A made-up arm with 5 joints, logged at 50 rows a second.
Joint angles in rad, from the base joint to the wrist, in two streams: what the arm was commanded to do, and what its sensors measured. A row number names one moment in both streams.
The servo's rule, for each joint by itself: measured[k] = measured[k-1] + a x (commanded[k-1-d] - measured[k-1]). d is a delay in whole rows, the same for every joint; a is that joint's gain. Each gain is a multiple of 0.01, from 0.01 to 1. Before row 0 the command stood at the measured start. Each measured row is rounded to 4 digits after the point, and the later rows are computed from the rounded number. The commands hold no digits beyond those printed.
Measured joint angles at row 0: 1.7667, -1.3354, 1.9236, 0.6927, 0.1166
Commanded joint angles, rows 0 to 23: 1.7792, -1.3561, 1.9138, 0.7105, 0.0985; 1.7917, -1.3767, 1.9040, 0.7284, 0.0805; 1.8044, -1.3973, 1.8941, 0.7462, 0.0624; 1.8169, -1.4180, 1.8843, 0.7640, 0.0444; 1.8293, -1.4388, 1.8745, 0.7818, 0.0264; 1.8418, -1.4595, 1.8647, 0.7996, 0.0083; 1.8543, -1.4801, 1.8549, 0.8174, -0.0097; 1.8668, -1.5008, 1.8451, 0.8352, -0.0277; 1.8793, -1.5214, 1.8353, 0.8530, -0.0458; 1.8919, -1.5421, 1.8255, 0.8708, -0.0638; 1.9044, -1.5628, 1.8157, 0.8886, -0.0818; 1.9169, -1.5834, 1.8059, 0.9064, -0.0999; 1.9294, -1.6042, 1.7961, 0.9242, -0.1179; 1.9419, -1.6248, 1.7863, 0.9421, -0.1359; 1.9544, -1.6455, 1.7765, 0.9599, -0.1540; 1.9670, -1.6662, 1.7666, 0.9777, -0.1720; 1.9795, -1.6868, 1.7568, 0.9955, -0.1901; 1.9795, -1.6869, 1.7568, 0.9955, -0.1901; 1.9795, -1.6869, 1.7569, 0.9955, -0.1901; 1.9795, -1.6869, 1.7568, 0.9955, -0.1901; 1.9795, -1.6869, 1.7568, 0.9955, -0.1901; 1.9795, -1.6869, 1.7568, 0.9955, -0.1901; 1.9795, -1.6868, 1.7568, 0.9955, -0.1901; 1.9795, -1.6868, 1.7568, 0.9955, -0.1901
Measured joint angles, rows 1 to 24: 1.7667, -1.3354, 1.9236, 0.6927, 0.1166; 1.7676, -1.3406, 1.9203, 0.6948, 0.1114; 1.7693, -1.3496, 1.9148, 0.6988, 0.1024; 1.7718, -1.3615, 1.9078, 0.7045, 0.0908; 1.7750, -1.3756, 1.8998, 0.7116, 0.0773; 1.7788, -1.3914, 1.8912, 0.7200, 0.0625; 1.7832, -1.4084, 1.8822, 0.7296, 0.0468; 1.7882, -1.4263, 1.8729, 0.7401, 0.0304; 1.7937, -1.4449, 1.8634, 0.7515, 0.0136; 1.7997, -1.4640, 1.8538, 0.7637, -0.0036; 1.8062, -1.4835, 1.8442, 0.7766, -0.0211; 1.8131, -1.5033, 1.8345, 0.7900, -0.0387; 1.8204, -1.5233, 1.8248, 0.8040, -0.0564; 1.8280, -1.5435, 1.8150, 0.8184, -0.0742; 1.8360, -1.5638, 1.8052, 0.8332, -0.0921; 1.8443, -1.5842, 1.7954, 0.8484, -0.1101; 1.8529, -1.6047, 1.7856, 0.8639, -0.1281; 1.8618, -1.6252, 1.7758, 0.8797, -0.1461; 1.8700, -1.6406, 1.7693, 0.8936, -0.1589; 1.8777, -1.6522, 1.7651, 0.9058, -0.1679; 1.8848, -1.6609, 1.7623, 0.9166, -0.1743; 1.8914, -1.6674, 1.7604, 0.9261, -0.1789; 1.8976, -1.6723, 1.7592, 0.9344, -0.1821; 1.9033, -1.6759, 1.7584, 0.9417, -0.1844
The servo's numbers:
d 1
a 0.07 0.25 0.34 0.12 0.29

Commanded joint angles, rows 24 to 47: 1.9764, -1.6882, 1.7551, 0.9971, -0.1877; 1.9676, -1.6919, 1.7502, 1.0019, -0.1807; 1.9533, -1.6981, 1.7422, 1.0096, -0.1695; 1.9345, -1.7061, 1.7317, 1.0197, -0.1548; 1.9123, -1.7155, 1.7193, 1.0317, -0.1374; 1.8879, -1.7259, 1.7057, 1.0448, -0.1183; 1.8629, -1.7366, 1.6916, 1.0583, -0.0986; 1.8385, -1.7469, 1.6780, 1.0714, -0.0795; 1.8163, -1.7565, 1.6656, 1.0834, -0.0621; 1.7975, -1.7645, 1.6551, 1.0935, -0.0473; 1.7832, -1.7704, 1.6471, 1.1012, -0.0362; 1.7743, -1.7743, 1.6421, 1.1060, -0.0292; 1.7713, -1.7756, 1.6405, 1.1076, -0.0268; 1.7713, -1.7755, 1.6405, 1.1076, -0.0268; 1.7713, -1.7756, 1.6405, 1.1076, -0.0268; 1.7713, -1.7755, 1.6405, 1.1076, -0.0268; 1.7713, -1.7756, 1.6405, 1.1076, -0.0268; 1.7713, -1.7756, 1.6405, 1.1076, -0.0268; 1.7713, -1.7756, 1.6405, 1.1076, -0.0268; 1.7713, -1.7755, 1.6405, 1.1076, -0.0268; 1.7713, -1.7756, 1.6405, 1.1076, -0.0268; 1.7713, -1.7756, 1.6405, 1.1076, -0.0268; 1.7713, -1.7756, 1.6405, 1.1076, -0.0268; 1.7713, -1.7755, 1.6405, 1.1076, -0.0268
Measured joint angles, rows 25 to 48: 1.9086, -1.6786, 1.7579, 0.9482, -0.1861; 1.9133, -1.6810, 1.7569, 0.9541, -0.1866; 1.9171, -1.6837, 1.7546, 0.9598, -0.1849; 1.9196, -1.6873, 1.7504, 0.9658, -0.1804; 1.9206, -1.6920, 1.7440, 0.9723, -0.1730; 1.9200, -1.6979, 1.7356, 0.9794, -0.1627; 1.9178, -1.7049, 1.7254, 0.9872, -0.1498; 1.9140, -1.7128, 1.7139, 0.9957, -0.1350; 1.9087, -1.7213, 1.7017, 1.0048, -0.1189; 1.9022, -1.7301, 1.6894, 1.0142, -0.1024; 1.8949, -1.7387, 1.6777, 1.0237, -0.0864; 1.8871, -1.7466, 1.6673, 1.0330, -0.0718; 1.8792, -1.7535, 1.6587, 1.0418, -0.0594; 1.8716, -1.7590, 1.6525, 1.0497, -0.0499; 1.8646, -1.7631, 1.6484, 1.0566, -0.0432; 1.8581, -1.7662, 1.6457, 1.0627, -0.0384; 1.8520, -1.7685, 1.6439, 1.0681, -0.0350; 1.8464, -1.7703, 1.6427, 1.0728, -0.0326; 1.8411, -1.7716, 1.6420, 1.0770, -0.0309; 1.8362, -1.7726, 1.6415, 1.0807, -0.0297; 1.8317, -1.7733, 1.6412, 1.0839, -0.0289; 1.8275, -1.7739, 1.6410, 1.0867, -0.0283; 1.8236, -1.7743, 1.6408, 1.0892, -0.0279; 1.8199, -1.7746, 1.6407, 1.0914, -0.0276
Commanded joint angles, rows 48 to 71: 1.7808, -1.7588, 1.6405, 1.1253, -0.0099; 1.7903, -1.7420, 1.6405, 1.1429, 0.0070; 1.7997, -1.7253, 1.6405, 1.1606, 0.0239; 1.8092, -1.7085, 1.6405, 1.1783, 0.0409; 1.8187, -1.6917, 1.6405, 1.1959, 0.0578; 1.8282, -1.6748, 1.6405, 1.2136, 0.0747; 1.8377, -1.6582, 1.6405, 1.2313, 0.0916; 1.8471, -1.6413, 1.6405, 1.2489, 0.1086; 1.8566, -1.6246, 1.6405, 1.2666, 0.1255; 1.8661, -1.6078, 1.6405, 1.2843, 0.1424; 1.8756, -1.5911, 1.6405, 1.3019, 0.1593; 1.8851, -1.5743, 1.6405, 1.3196, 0.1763; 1.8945, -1.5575, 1.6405, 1.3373, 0.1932; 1.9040, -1.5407, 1.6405, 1.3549, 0.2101; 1.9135, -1.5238, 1.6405, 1.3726, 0.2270; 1.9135, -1.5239, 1.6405, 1.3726, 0.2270; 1.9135, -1.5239, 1.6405, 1.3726, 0.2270; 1.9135, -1.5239, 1.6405, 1.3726, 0.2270; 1.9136, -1.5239, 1.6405, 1.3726, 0.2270; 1.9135, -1.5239, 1.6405, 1.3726, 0.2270; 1.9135, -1.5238, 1.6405, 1.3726, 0.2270; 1.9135, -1.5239, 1.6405, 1.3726, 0.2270; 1.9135, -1.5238, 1.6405, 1.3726, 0.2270; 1.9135, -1.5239, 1.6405, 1.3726, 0.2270
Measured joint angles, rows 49 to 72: 1.8165, -1.7748, 1.6406, 1.0933, -0.0274; 1.8140, -1.7708, 1.6406, 1.0971, -0.0223; 1.8123, -1.7636, 1.6406, 1.1026, -0.0138; 1.8114, -1.7540, 1.6406, 1.1096, -0.0029; 1.8112, -1.7426, 1.6406, 1.1178, 0.0098; 1.8117, -1.7299, 1.6406, 1.1272, 0.0237; 1.8129, -1.7161, 1.6406, 1.1376, 0.0385; 1.8146, -1.7016, 1.6406, 1.1488, 0.0539; 1.8169, -1.6865, 1.6406, 1.1608, 0.0698; 1.8197, -1.6710, 1.6406, 1.1735, 0.0860; 1.8229, -1.6552, 1.6406, 1.1868, 0.1024; 1.8266, -1.6392, 1.6406, 1.2006, 0.1189; 1.8307, -1.6230, 1.6406, 1.2149, 0.1355; 1.8352, -1.6066, 1.6406, 1.2296, 0.1522; 1.8400, -1.5901, 1.6406, 1.2446, 0.1690; 1.8451, -1.5735, 1.6406, 1.2600, 0.1858; 1.8499, -1.5611, 1.6406, 1.2735, 0.1977; 1.8544, -1.5518, 1.6406, 1.2854, 0.2062; 1.8585, -1.5448, 1.6406, 1.2959, 0.2122; 1.8624, -1.5396, 1.6406, 1.3051, 0.2165; 1.8660, -1.5357, 1.6406, 1.3132, 0.2195; 1.8693, -1.5327, 1.6406, 1.3203, 0.2217; 1.8724, -1.5305, 1.6406, 1.3266, 0.2232; 1.8753, -1.5288, 1.6406, 1.3321, 0.2243
